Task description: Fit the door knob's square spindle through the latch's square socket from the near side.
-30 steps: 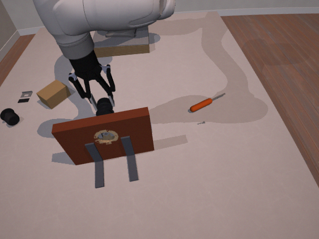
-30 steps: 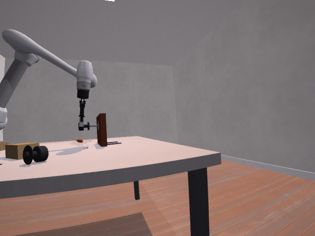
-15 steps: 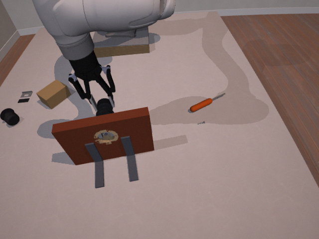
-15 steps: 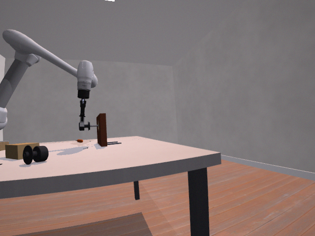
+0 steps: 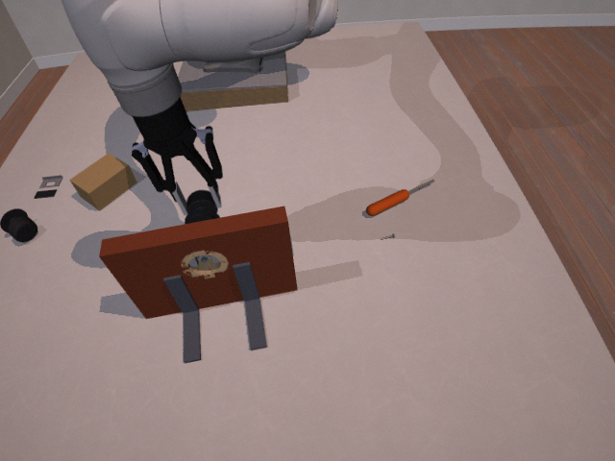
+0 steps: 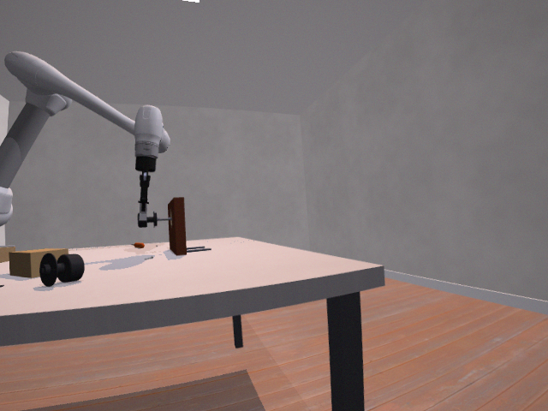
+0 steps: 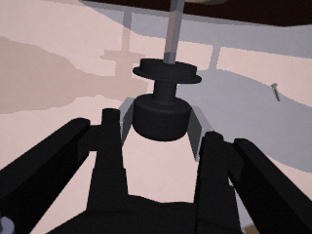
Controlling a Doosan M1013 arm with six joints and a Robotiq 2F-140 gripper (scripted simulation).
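Right now the latch socket is 12 cm ahead of my hand, 3 cm to the left of it and 3 cm below it. Also, from my hand: tan box 33 cm to the right, 18 cm behind, 13 cm below; then brown wood panel 12 cm ahead, 5 cm below, 3 cm to the left; then screw 37 cm to the left, 16 cm below, 5 cm behind.
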